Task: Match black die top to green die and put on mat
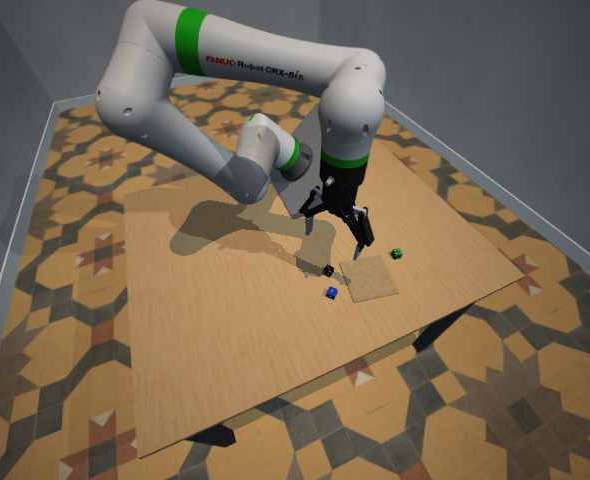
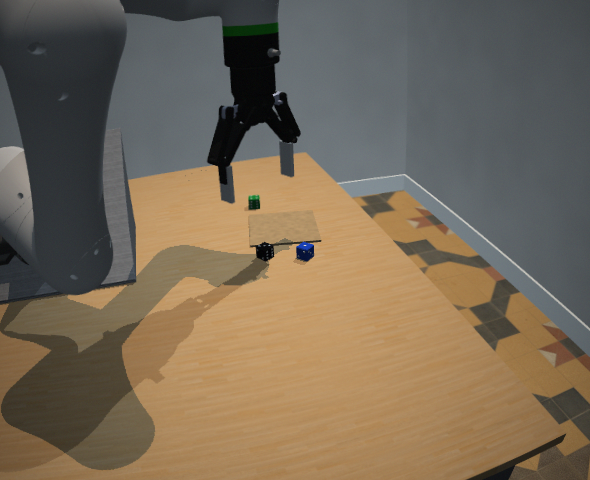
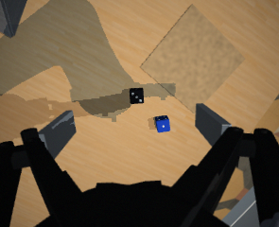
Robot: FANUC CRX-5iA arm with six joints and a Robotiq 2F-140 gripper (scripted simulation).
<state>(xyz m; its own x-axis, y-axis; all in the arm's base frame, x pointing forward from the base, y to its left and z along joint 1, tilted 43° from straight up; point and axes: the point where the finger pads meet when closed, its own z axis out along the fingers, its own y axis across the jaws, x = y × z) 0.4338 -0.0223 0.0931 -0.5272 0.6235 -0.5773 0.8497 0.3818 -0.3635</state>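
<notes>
My hand is 140 mm above the black die. Round my hand: green die (230 mm to the left, 140 mm below, 30 mm ahead); tan mat (150 mm below, 100 mm to the left, 70 mm ahead); blue die (140 mm below, 70 mm ahead, 30 mm to the right).
</notes>
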